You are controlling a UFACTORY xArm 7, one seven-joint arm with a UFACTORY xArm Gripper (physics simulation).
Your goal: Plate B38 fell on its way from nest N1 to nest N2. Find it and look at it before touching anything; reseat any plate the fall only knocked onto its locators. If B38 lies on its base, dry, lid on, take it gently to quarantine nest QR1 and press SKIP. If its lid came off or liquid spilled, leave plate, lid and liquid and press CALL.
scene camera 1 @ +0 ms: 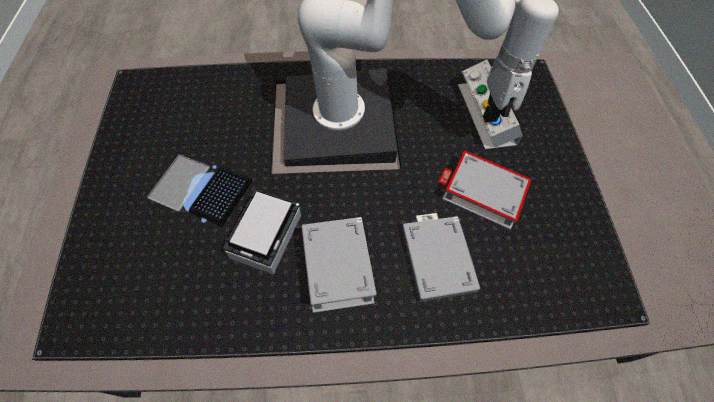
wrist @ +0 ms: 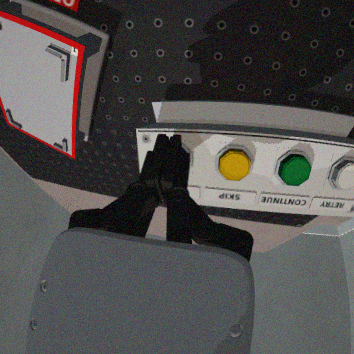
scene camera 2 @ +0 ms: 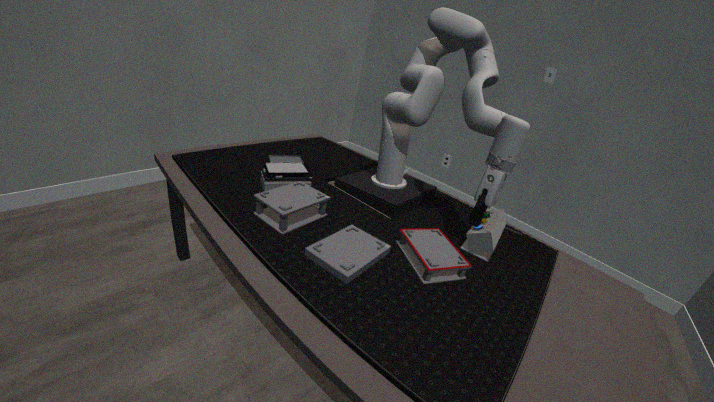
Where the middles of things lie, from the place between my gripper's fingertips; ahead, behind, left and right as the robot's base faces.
Scene:
Right now the yellow SKIP button (wrist: 234,164) is 5 cm behind my hand and 1 cm to the left of it. Round my hand: white well plate (scene camera 1: 264,219) (52 cm to the right, 23 cm ahead); flat grey station (scene camera 1: 441,264) (30 cm ahead, 17 cm to the right, 5 cm below); green CONTINUE button (wrist: 294,169) (10 cm behind, 1 cm to the left).

